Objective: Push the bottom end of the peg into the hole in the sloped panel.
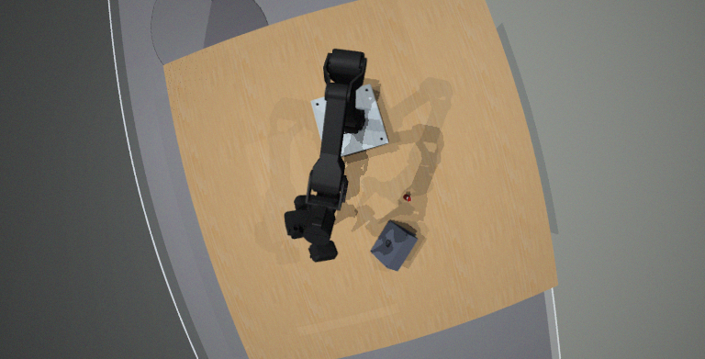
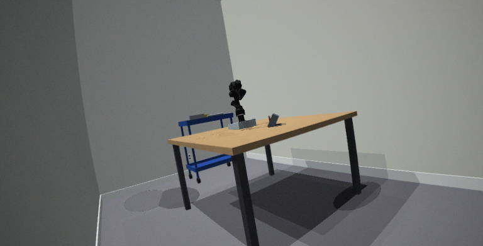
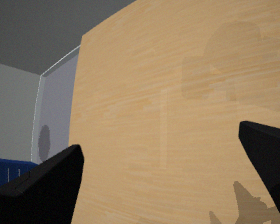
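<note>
My gripper tip is 20 mm past the red peg, 320 mm to the right of it and 180 mm above it. The rest, counted from my gripper tip: sloped panel 130 mm ahead, 240 mm to the left, 190 mm below.
</note>
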